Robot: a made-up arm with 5 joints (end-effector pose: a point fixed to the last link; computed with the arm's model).
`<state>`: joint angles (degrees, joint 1 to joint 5).
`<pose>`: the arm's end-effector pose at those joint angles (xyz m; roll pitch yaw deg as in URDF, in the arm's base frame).
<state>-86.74 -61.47 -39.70 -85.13 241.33</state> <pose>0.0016 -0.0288 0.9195 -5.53 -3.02 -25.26</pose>
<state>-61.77 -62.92 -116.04 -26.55 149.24</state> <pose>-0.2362 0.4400 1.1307 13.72 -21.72 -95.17</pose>
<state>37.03 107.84 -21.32 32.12 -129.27</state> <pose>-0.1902 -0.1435 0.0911 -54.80 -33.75 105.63</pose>
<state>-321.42 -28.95 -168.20 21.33 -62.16</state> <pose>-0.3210 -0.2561 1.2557 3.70 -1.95 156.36</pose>
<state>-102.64 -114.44 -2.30 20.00 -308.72</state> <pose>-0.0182 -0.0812 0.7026 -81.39 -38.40 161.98</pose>
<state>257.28 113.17 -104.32 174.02 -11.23</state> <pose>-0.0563 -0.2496 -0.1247 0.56 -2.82 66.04</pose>
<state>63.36 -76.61 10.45 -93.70 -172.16</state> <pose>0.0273 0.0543 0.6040 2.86 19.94 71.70</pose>
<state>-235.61 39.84 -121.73 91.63 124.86</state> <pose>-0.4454 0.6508 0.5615 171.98 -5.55 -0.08</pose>
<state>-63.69 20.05 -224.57 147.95 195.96</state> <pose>0.0232 -0.0469 1.0901 157.39 53.36 88.88</pose>
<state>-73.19 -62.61 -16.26 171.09 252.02</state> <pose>0.0137 -0.0452 0.5713 -87.67 -17.97 16.09</pose>
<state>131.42 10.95 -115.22 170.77 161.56</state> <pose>-0.3086 0.3498 0.8349 143.97 -60.46 -8.68</pose>
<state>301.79 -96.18 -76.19 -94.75 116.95</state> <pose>-0.2707 0.4368 0.8056 86.77 -26.91 -146.75</pose>
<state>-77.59 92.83 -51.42 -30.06 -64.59</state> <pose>0.0436 -0.1980 -0.1835 -169.72 4.84 -12.56</pose>
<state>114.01 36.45 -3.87 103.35 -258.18</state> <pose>0.0065 -0.0146 0.2611 43.46 -8.19 32.56</pose>
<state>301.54 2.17 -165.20 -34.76 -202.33</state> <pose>0.0015 -0.0024 1.2865 6.95 -16.42 -81.79</pose>
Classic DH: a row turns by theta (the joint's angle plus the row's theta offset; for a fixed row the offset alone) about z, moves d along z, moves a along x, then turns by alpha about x. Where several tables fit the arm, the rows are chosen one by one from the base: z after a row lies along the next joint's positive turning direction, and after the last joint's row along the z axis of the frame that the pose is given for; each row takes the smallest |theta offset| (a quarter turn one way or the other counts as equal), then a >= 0, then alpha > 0; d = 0 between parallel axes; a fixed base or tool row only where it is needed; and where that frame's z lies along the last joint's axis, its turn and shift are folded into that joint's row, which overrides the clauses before.
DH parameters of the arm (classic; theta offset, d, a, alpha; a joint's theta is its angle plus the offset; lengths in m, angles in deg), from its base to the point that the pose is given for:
joint 1: 0 0.412 0 -90
joint 2: -79.27 0 0.3654 0
joint 3: -23.48 0 -0.444 0
joint 4: -77.25 0 -0.083 90
joint 5: 180 0.106 0 0

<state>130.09 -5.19 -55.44 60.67 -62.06</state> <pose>-0.3501 0.4159 0.5426 -179.96 0.02 -167.85</pose>
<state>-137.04 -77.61 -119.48 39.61 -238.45</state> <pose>0.4340 0.4042 1.0703 -19.46 11.56 162.52</pose>
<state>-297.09 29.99 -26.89 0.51 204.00</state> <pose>0.1771 0.3463 0.1402 -178.53 -3.30 -141.13</pose>
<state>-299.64 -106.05 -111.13 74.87 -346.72</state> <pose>-0.3484 -0.6123 0.7986 -10.06 -36.52 -103.03</pose>
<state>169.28 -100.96 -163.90 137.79 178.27</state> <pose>0.7575 -0.1434 0.4819 -2.29 52.90 166.41</pose>
